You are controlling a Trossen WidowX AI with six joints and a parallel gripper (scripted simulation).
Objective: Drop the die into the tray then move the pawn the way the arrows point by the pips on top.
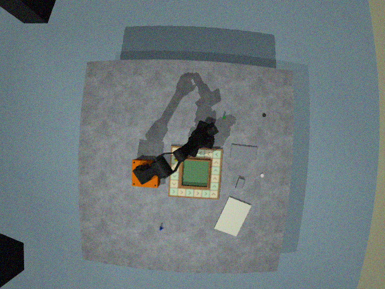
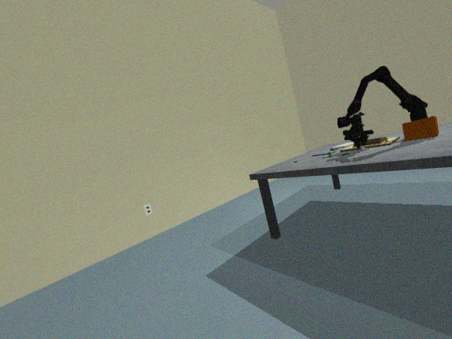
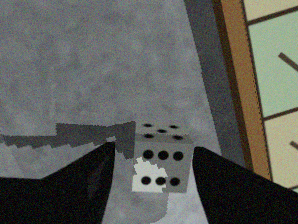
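My gripper tip is 2 cm short of the green tray and 19 cm to the left of it. From my gripper tip the other things lie so: white die right at my gripper tip; dark dot 36 cm ahead, 21 cm to the left, 1 cm below; green piece 13 cm ahead, 15 cm to the left.
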